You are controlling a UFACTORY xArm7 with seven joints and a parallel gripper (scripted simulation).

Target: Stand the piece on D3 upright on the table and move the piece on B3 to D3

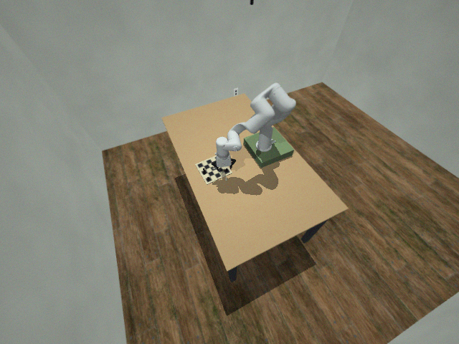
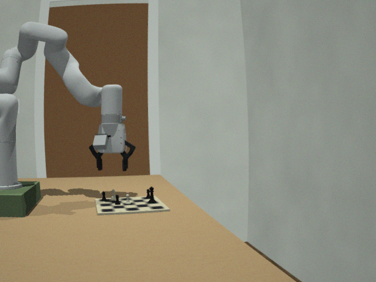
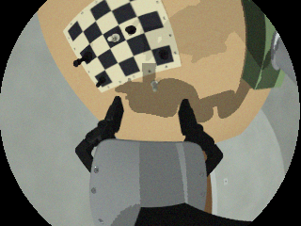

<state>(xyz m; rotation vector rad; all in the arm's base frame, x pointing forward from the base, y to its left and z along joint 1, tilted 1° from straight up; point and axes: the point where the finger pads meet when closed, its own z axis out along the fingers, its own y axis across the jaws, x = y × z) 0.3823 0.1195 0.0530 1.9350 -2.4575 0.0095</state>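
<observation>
My hand is 5 cm short of the small chessboard, 11 cm to the left of it and 11 cm above it. Round my hand: tall black piece 13 cm ahead, 9 cm to the right, 8 cm below.
</observation>
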